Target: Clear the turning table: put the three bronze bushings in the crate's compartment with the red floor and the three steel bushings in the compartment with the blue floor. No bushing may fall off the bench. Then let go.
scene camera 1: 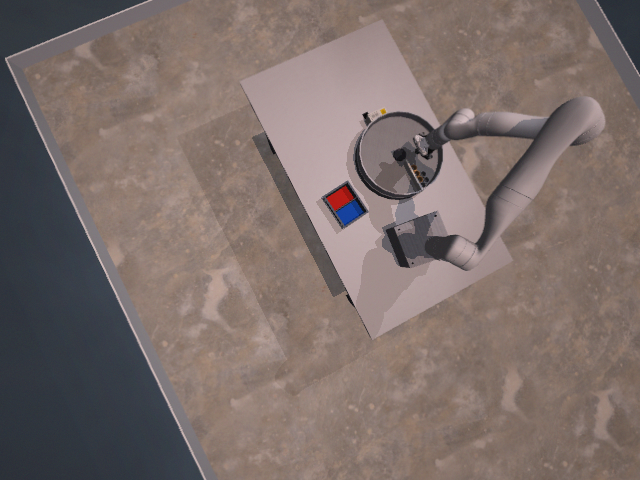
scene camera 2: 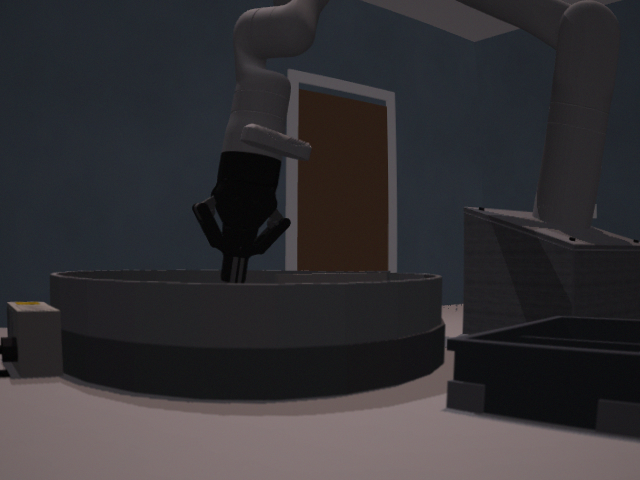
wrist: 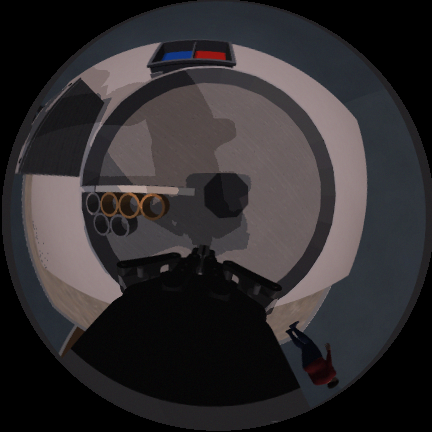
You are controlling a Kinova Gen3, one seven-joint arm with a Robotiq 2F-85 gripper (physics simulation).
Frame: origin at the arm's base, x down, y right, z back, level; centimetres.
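Seen in the pictures: gripper, fingertip midpoint: (scene camera 1: 416, 151) (wrist: 203, 251); arm's base, link origin: (scene camera 1: 435, 246) (scene camera 2: 560, 221).
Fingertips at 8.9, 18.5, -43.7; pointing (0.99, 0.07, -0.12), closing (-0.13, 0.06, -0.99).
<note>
Offsets run from my fingertips to a thing's top centre, as dx, dy, dz. "spot": to the spot under its first point. Level surfaces: height alone.
Three bronze bushings @(-0.9, -5.7, +6.7) (wrist: 145, 206) @(-0.9, -5.6, +9.9) (wrist: 123, 206) @(-0.9, -5.6, +13.0) (wrist: 105, 204) stand in a row along the pale bar on the turning table (scene camera 1: 377, 139) (scene camera 2: 248, 310) (wrist: 280, 125). A steel bushing @(-0.9, -5.6, +16.2) (wrist: 87, 204) ends this row by the rim; two more steel bushings @(-0.9, -2.8, +14.6) (wrist: 95, 224) @(-0.9, -2.9, +11.4) (wrist: 128, 228) stand beside the row. My gripper (scene camera 2: 233, 279) (wrist: 203, 251) is shut and empty, its tips around rim height over the table, apart from the bushings. The crate @(+1.9, -43.3, +7.7) (scene camera 2: 516, 382) (wrist: 210, 63) shows bare red @(spot: +6.3, -43.9, +3.1) (scene camera 1: 339, 198) and blue @(spot: +6.3, -41.6, +12.2) (scene camera 1: 351, 212) floors. The rim hides the bushings in scene camera 2.
The pale bar @(spot: -0.4, -8.0, +11.2) (scene camera 1: 413, 178) (wrist: 135, 189) runs from the rim towards the dark central hub @(+0.8, -7.8, -2.5) (scene camera 1: 399, 154) (wrist: 226, 195). A small box with a yellow mark @(spot: +1.1, -8.9, -26.0) (scene camera 1: 376, 114) (scene camera 2: 38, 341) stands beside the turntable. The arm's pedestal (scene camera 1: 418, 237) (scene camera 2: 516, 289) (wrist: 65, 135) stands on the bench @(dx +6.9) (scene camera 1: 330, 87).
</note>
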